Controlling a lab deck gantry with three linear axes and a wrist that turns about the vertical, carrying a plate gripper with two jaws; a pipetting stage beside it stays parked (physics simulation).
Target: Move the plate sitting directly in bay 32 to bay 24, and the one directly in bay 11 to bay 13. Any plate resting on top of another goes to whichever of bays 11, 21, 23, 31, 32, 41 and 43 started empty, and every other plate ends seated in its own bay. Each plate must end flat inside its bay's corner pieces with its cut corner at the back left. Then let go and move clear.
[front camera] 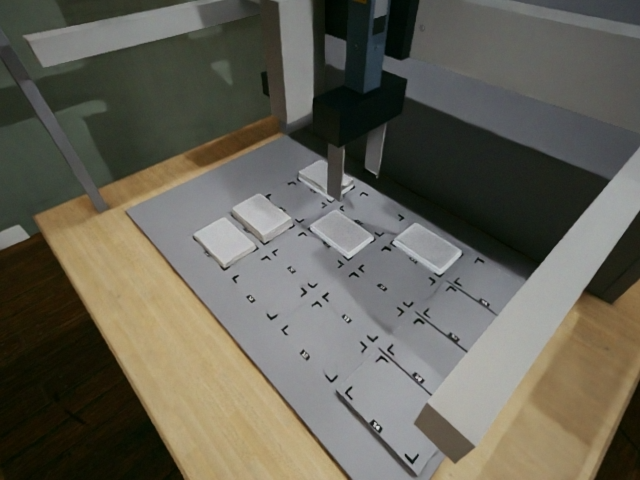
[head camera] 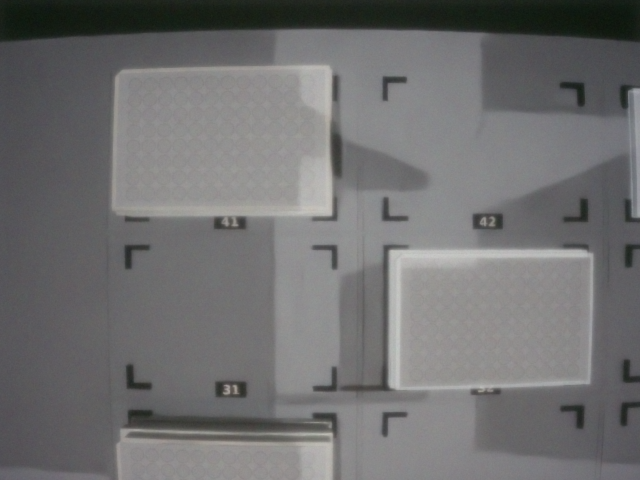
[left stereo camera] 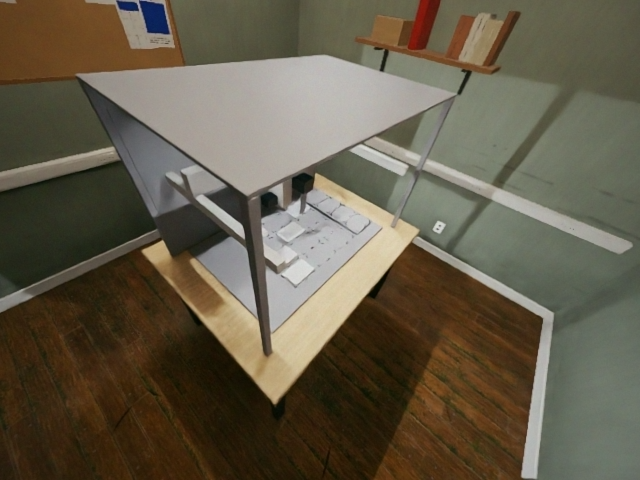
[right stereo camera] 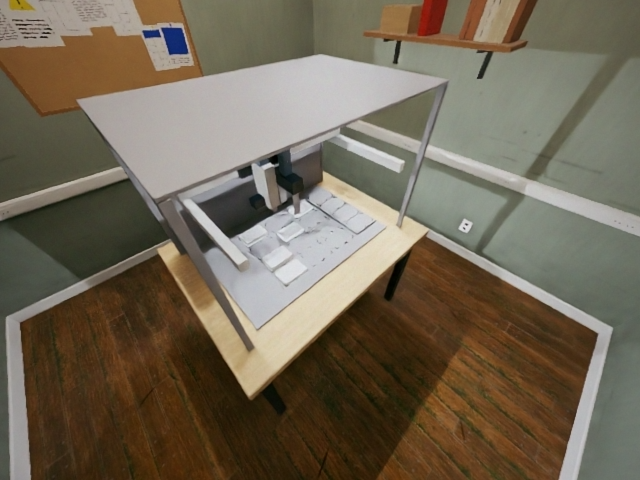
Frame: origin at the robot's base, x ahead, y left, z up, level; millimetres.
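Seen in the pictures: gripper, fingertip midpoint: (front camera: 353, 185) (left stereo camera: 294, 207) (right stereo camera: 290, 208); robot's base, origin of the base link: (front camera: 194, 237) (left stereo camera: 295, 287) (right stereo camera: 286, 286).
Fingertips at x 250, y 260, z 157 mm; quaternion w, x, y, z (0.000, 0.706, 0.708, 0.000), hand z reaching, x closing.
Observation:
Offsets run from my fingertips to a thing's middle. "spot": to the spot under its first point.
My gripper (front camera: 355, 186) is open and empty, high above the back middle of the deck. White plates sit in bay 11 @[spot: 178 mm back, 220 mm right, 143 mm down] (front camera: 224, 241) (right stereo camera: 291, 271), bay 21 @[spot: 176 mm back, 113 mm right, 130 mm down] (front camera: 262, 215) (head camera: 222, 462) and bay 41 @[spot: 214 mm back, 86 mm left, 130 mm down] (front camera: 313, 173) (head camera: 222, 139). Others sit in bay 32 @[spot: 15 mm back, 10 mm right, 143 mm down] (front camera: 341, 233) (head camera: 491, 320) and bay 43 @[spot: 149 mm ahead, 95 mm left, 143 mm down] (front camera: 427, 248) (right stereo camera: 305, 206). Bay 21 shows layered edges in the head view, like a stack. The bay 32 plate shows its cut corner at the back left. The near jaw partly hides the bay 41 plate in the front view. Bays 13, 24, 23 and 31 hold no plate.
The parked pipetting stage (front camera: 295, 67) hangs left of the gripper in the front view. A pale beam (front camera: 542, 310) crosses above the deck's right side. A dark wall (front camera: 496, 191) stands behind the deck. Posts @[spot: 520 mm back, 383 mm right, 352 mm up] (left stereo camera: 255, 268) (right stereo camera: 211, 279) hold up the hood roof (left stereo camera: 268, 113) (right stereo camera: 263, 124).

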